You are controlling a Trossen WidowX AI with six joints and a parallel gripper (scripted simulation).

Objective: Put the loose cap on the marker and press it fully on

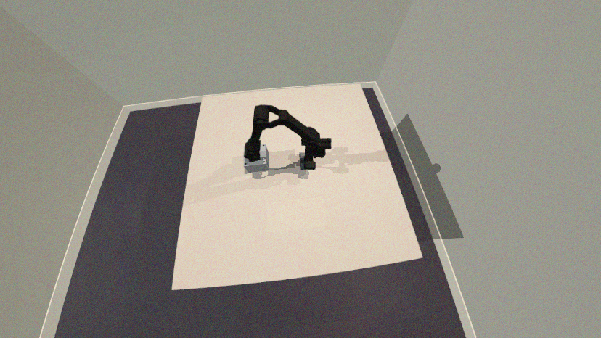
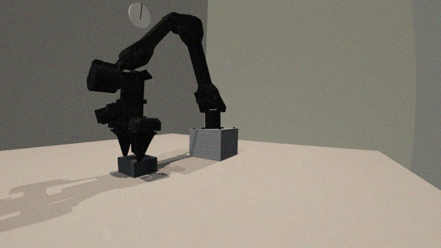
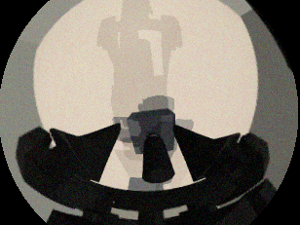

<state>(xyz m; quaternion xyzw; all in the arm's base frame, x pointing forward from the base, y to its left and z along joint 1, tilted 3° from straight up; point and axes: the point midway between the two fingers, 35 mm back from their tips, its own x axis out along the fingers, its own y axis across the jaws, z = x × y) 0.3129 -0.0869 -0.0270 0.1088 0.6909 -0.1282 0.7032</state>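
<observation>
The black cap is 20 mm behind my gripper tip and 40 mm above it. Also, from my gripper tip: dark holder block (20 mm behind, 20 mm below).
</observation>
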